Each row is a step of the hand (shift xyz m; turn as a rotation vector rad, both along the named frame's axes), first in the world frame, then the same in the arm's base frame.
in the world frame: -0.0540 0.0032 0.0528 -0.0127 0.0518 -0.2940
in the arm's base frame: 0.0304 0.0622 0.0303 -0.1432 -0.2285 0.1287
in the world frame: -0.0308 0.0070 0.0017 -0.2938 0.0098 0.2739
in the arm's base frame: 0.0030 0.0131 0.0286 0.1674 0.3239 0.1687
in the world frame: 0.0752 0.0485 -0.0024 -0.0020 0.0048 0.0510
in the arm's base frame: -0.0655 -0.0032 -0.0609 0.0137 0.0466 -0.0165
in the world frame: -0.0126 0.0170 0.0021 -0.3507 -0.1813 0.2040
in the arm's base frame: -0.0110 0.0125 0.0133 0.3310 0.2000 0.2190
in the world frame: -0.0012 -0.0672 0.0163 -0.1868 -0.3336 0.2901
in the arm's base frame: 0.0662 -0.0136 -0.0148 0.4508 0.1642 0.0144
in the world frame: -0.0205 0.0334 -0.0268 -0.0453 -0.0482 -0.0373
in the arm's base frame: -0.0333 -0.0034 0.0337 0.0433 -0.0395 0.0484
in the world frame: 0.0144 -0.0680 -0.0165 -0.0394 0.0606 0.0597
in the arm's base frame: 0.0513 -0.0467 -0.0170 -0.0229 0.0880 0.0227
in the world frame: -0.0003 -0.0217 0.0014 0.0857 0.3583 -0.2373
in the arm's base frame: 0.0200 -0.0078 -0.0034 -0.4264 -0.0796 0.0622
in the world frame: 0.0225 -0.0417 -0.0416 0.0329 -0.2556 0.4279
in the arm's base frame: 0.0169 -0.0597 -0.0112 0.3659 0.2533 -0.2268
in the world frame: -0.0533 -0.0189 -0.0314 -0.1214 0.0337 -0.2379
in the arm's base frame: 0.0213 -0.0199 0.0578 -0.0772 -0.1568 0.2048
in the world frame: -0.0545 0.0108 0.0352 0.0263 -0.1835 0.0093
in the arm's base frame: 0.0177 0.0504 0.0384 0.1603 -0.0761 -0.0544
